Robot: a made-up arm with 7 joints.
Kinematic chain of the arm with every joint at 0, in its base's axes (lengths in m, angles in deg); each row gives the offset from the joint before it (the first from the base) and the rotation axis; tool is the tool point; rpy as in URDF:
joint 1: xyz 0 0 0.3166 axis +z
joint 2: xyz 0 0 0 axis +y
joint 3: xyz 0 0 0.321 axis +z
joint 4: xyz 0.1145 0 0 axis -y
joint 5: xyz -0.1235 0 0.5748 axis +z
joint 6: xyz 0 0 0 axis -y
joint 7: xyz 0.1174 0 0 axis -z
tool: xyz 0 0 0 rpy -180 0 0
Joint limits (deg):
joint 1: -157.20..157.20
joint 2: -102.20..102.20
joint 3: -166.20..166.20
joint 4: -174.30..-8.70
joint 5: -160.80..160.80
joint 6: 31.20..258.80
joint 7: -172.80..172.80
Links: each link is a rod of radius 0.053 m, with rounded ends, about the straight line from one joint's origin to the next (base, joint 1, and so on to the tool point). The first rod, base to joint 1, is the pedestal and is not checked.
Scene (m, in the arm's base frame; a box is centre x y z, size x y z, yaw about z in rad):
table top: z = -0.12
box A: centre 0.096 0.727 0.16 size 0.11 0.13 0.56 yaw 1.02
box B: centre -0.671 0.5 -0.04 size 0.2 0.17 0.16 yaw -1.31
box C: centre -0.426 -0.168 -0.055 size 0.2 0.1 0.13 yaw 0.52
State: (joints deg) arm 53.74 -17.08 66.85 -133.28 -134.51 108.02 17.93
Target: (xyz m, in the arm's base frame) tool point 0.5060 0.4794 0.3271
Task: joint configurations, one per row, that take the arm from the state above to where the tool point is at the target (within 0.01 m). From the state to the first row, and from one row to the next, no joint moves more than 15 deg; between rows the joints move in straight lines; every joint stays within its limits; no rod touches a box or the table.
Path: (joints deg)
1: 43.14 -18.60 55.64 -124.19 -134.53 104.78 17.93
2: 32.55 -20.11 44.43 -115.09 -134.56 101.54 17.93
3: 23.31 -13.78 36.28 -123.88 -134.95 101.77 17.93
4: 14.07 -7.45 28.12 -132.66 -135.34 102.00 17.93

